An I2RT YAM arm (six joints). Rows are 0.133 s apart.
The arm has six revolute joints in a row. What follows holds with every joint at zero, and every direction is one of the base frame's.
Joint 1 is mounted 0.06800 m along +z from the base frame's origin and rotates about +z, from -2.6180 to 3.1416 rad.
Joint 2 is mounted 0.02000 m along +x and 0.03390 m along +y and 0.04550 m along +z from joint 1 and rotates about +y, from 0.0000 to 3.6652 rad.
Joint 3 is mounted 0.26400 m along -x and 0.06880 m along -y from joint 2 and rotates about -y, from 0.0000 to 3.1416 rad.
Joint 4 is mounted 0.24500 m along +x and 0.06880 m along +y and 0.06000 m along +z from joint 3 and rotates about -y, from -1.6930 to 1.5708 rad.
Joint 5 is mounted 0.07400 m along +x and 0.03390 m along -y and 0.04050 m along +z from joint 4 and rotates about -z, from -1.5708 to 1.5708 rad.
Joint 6 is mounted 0.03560 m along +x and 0.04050 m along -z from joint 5 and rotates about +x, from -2.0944 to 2.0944 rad.
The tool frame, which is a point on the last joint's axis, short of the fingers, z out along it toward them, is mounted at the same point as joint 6; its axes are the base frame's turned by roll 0.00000, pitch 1.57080 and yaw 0.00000 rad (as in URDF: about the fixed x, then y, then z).
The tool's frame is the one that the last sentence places.
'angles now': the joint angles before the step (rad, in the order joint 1, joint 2, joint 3, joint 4, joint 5, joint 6). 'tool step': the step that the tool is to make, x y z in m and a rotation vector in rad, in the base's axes. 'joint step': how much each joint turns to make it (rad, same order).
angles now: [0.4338, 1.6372, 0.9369, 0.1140, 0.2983, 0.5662]
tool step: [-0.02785, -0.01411, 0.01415, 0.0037, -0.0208, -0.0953]
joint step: [0.0057, -0.1393, -0.0804, -0.0567, 0.0872, 0.0544]
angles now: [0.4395, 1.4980, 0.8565, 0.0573, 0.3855, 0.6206]
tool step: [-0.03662, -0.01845, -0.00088, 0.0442, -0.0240, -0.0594]
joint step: [-0.0001, -0.1662, -0.1480, -0.0020, 0.0335, 0.0623]
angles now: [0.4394, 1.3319, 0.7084, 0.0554, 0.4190, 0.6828]
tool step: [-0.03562, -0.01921, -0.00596, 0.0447, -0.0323, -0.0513]
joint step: [-0.0060, -0.1760, -0.1491, -0.0003, 0.0244, 0.0514]
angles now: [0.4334, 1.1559, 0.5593, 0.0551, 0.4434, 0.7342]
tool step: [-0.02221, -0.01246, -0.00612, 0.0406, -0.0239, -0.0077]
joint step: [-0.0117, -0.1250, -0.0975, 0.0012, -0.0171, 0.0235]
